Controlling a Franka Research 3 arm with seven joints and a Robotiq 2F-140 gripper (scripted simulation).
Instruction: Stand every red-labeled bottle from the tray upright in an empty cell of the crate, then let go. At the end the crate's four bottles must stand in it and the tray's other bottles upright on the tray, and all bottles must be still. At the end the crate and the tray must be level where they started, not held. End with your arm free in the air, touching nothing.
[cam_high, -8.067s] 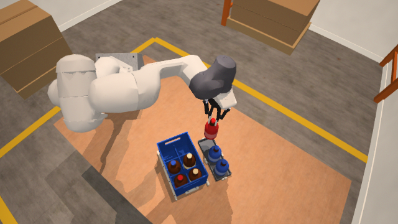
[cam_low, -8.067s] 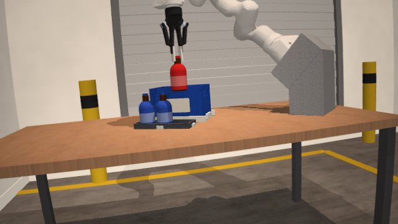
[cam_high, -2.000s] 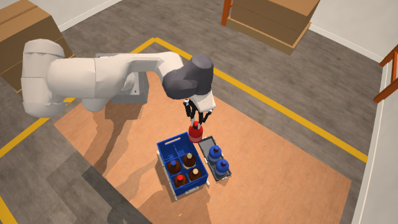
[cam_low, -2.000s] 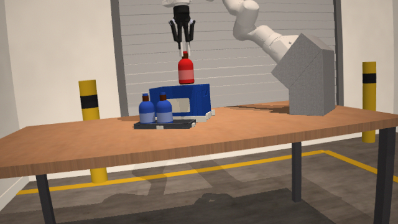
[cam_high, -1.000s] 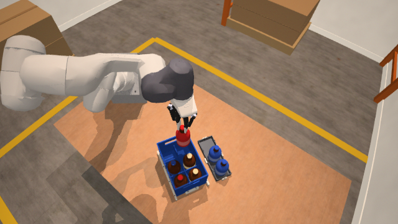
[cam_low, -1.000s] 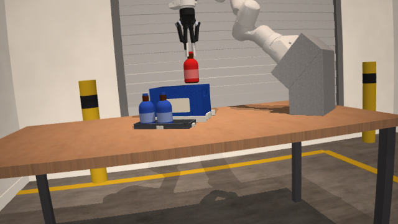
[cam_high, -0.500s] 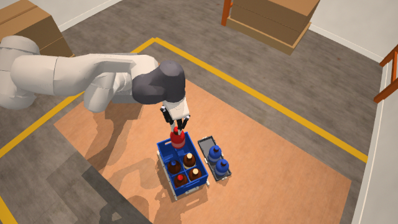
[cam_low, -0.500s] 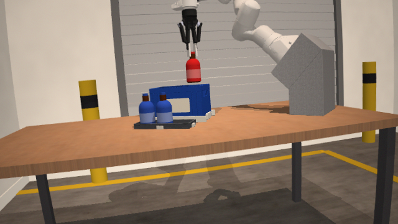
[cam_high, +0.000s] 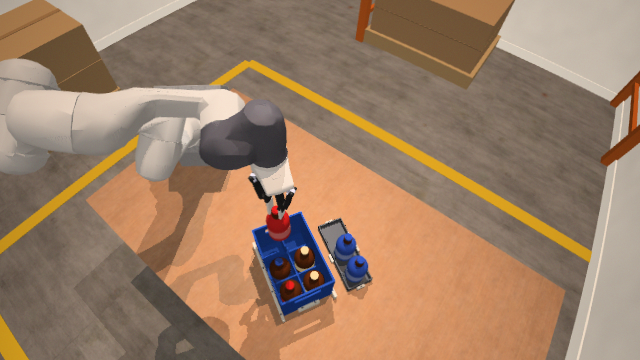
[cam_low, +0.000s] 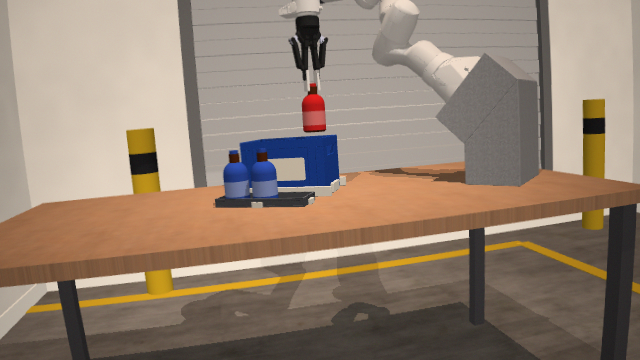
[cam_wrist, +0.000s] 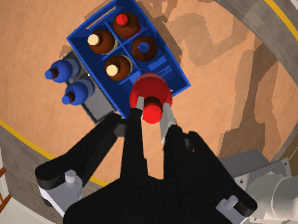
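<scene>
Right now my hand is 90 mm above the red-labeled bottle. From my hand the other things lie so: tray 340 mm below, 210 mm ahead, 100 mm to the left; then blue crate 270 mm below, 70 mm ahead, 50 mm to the right.
</scene>
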